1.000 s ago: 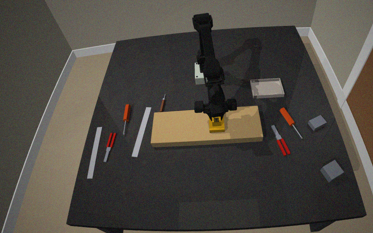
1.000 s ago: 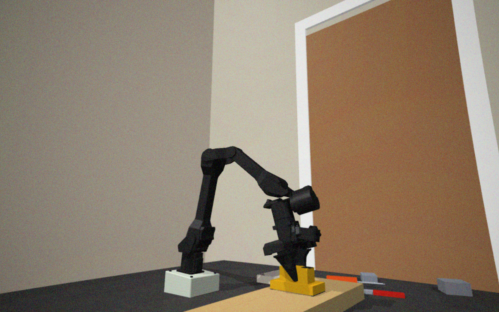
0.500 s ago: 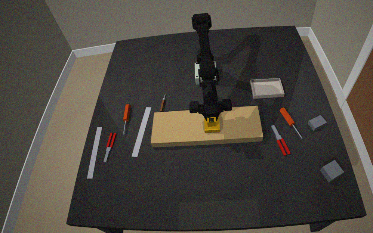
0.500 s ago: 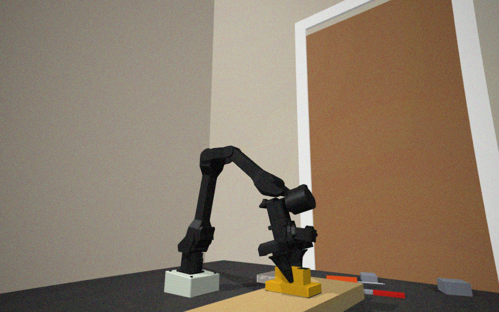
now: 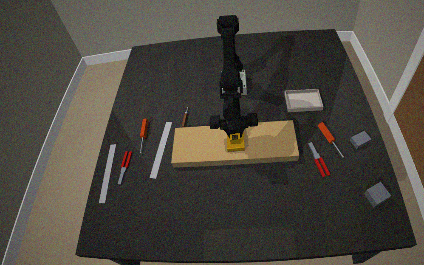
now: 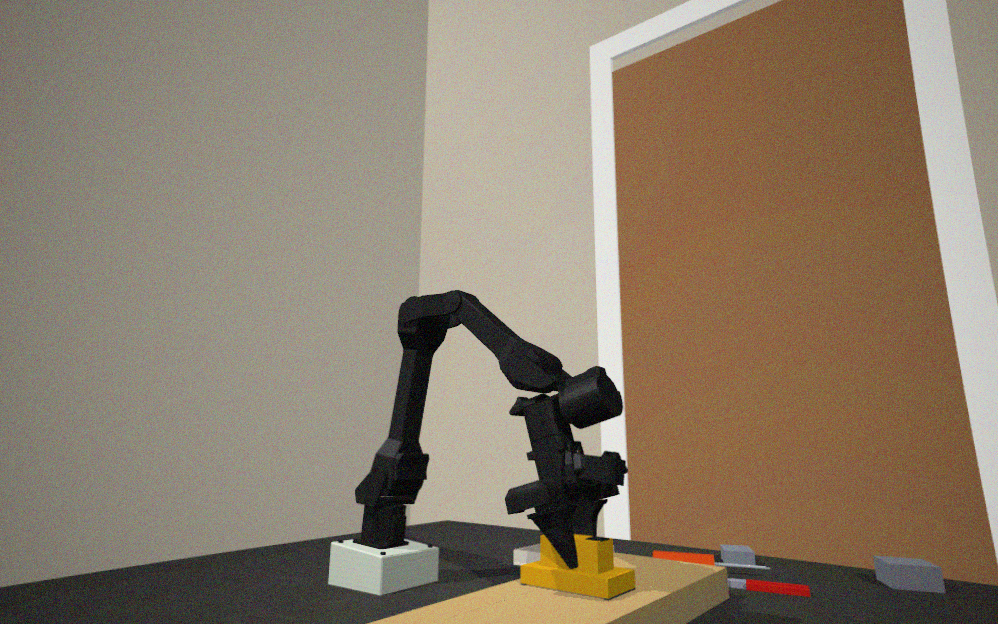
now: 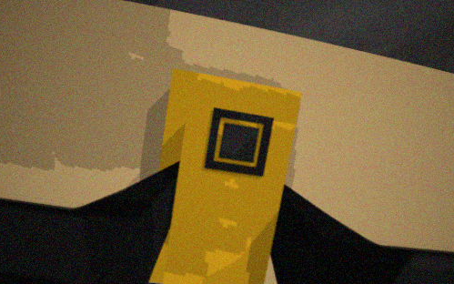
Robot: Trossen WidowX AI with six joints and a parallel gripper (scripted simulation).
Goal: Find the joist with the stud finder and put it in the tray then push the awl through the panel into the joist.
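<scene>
The white tray lies 200 mm behind my gripper tip, 340 mm to the left of it and 50 mm below it. The rest, counted from my gripper tip: awl (200 mm behind, 220 mm to the right, 60 mm below); yellow stud finder (10 mm ahead, 20 mm above).
</scene>
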